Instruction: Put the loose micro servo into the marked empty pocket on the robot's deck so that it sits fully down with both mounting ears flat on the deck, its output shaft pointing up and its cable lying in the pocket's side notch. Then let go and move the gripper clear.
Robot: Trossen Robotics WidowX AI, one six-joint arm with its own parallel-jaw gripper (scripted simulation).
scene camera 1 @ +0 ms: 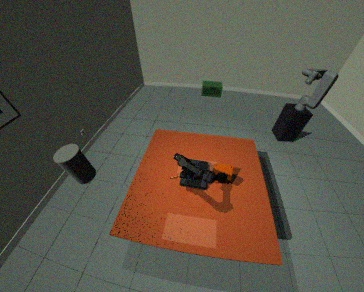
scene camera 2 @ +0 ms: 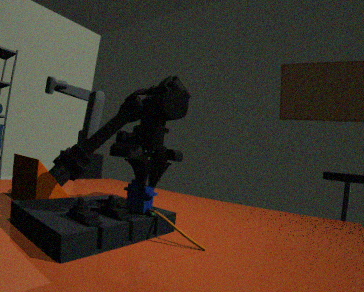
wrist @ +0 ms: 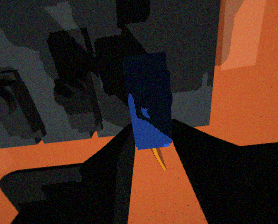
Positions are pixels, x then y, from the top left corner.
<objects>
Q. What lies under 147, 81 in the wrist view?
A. A blue micro servo.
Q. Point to a blue micro servo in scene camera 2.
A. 142, 201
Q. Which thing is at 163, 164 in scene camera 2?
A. My gripper.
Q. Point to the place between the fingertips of my gripper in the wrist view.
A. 151, 126
</objects>
